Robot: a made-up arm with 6 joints.
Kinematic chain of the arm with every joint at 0, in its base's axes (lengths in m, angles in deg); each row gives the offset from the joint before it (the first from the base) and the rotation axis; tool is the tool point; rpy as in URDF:
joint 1: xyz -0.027 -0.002 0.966 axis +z
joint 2: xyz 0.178 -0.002 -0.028 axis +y
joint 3: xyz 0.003 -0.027 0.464 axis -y
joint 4: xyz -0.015 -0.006 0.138 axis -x
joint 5: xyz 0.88 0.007 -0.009 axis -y
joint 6: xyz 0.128 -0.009 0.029 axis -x
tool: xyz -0.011 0.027 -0.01 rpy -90 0 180
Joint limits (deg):
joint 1: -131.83..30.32
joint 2: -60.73..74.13
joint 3: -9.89..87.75
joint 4: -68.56..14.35
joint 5: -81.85..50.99
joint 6: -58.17..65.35
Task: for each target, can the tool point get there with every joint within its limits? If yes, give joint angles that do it. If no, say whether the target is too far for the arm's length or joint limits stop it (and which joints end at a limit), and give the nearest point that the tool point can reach.
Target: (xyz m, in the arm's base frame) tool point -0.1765 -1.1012 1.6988
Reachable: yes | joints -96.23 0.94 5.42 -13.40 40.49 -2.96
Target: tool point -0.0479 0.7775 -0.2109
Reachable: no: joint limits stop it (at a limit: joint 1, joint 2, joint 3, joint 5, joint 6) | nearest point 0.6228 0.4502 0.1463 | short by 0.827 m
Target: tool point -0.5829 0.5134 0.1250
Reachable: no: joint limits stop it (at a limit: joint 1, joint 2, joint 3, joint 4, joint 5, joint 6) | nearest point -0.5655 -0.5051 0.1867 | short by 1.020 m
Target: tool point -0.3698 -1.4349 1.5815
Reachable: yes | joints -102.95 53.55 65.14 -6.99 9.67 -15.45
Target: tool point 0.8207 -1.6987 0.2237
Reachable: no: too far | nearest point 0.6268 -1.3105 0.5098 | short by 0.520 m
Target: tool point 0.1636 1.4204 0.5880
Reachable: no: joint limits stop it (at a limit: joint 2, joint 3, joint 5, joint 6) | nearest point 0.1226 1.1145 1.4251 | short by 0.892 m
